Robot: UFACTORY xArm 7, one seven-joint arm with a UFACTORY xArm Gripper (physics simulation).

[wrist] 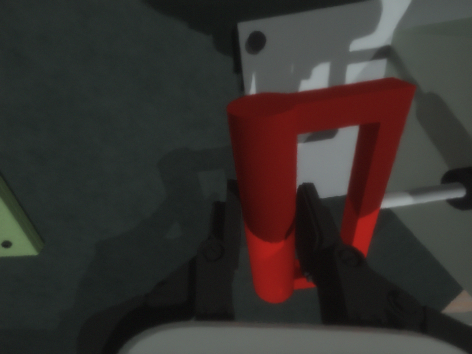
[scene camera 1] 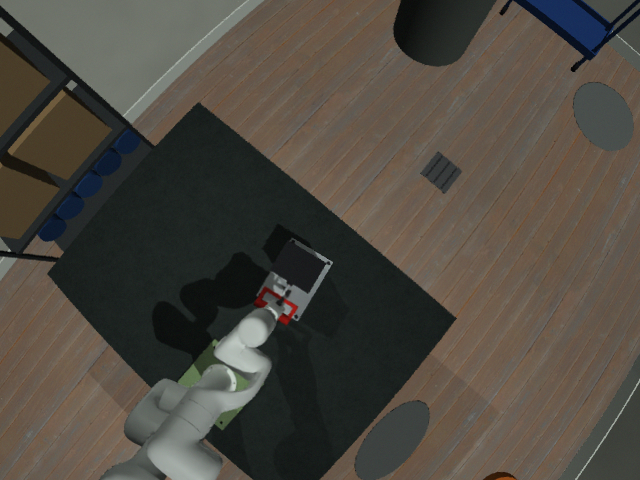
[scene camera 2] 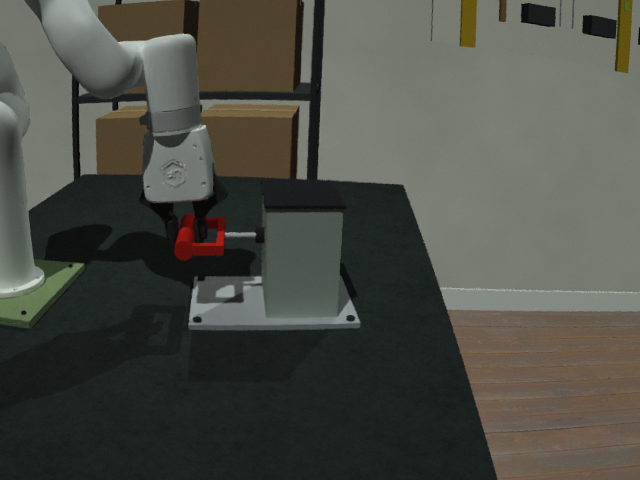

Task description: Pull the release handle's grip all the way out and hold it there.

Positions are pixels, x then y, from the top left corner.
Scene:
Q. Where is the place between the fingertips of my gripper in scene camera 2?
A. At 188,243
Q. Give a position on a light base plate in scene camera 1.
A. At 295,295

